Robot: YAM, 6 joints.
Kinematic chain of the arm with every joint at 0, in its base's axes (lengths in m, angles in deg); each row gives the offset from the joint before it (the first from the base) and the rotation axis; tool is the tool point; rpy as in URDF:
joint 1: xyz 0 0 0.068 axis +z
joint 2: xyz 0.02 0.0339 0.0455 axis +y
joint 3: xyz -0.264 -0.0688 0 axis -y
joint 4: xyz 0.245 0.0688 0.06 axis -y
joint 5: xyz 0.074 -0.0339 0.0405 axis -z
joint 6: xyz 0.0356 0 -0.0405 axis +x
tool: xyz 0 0 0 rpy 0 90 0
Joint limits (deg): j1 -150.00..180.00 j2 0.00..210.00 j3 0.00..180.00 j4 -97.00..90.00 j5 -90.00..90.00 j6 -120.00..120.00
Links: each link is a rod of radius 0.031 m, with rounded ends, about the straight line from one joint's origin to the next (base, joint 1, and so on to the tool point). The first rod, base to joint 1, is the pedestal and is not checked.
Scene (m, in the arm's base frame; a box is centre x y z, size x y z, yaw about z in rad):
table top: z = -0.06
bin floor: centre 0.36 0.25 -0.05 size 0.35 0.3 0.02 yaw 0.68
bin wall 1: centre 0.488 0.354 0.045 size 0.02 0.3 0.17 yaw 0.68
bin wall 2: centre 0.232 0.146 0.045 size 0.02 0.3 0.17 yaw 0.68
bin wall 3: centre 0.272 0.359 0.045 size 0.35 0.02 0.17 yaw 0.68
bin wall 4: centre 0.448 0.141 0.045 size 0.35 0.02 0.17 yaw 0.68
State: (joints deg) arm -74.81 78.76 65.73 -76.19 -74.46 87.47
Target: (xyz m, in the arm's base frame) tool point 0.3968 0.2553 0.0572
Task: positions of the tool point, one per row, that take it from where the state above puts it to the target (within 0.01 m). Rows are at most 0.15 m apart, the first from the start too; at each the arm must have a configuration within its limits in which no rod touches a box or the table.
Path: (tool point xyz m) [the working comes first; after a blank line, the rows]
Joints at the target: 28.71 145.92 104.20 -42.19 -69.44 87.47
Straight joint move there: touches bin wall 4.

1: 0.1590 -0.2073 0.2938
2: 0.2329 -0.1864 0.2919
3: 0.3047 -0.1397 0.2869
4: 0.3654 -0.0673 0.2784
5: 0.4058 0.0275 0.2668
6: 0.4181 0.1381 0.2520
7: 0.3968 0.2553 0.2344
8: 0.4045 0.2595 0.1452
9: 0.3968 0.2553 0.0572

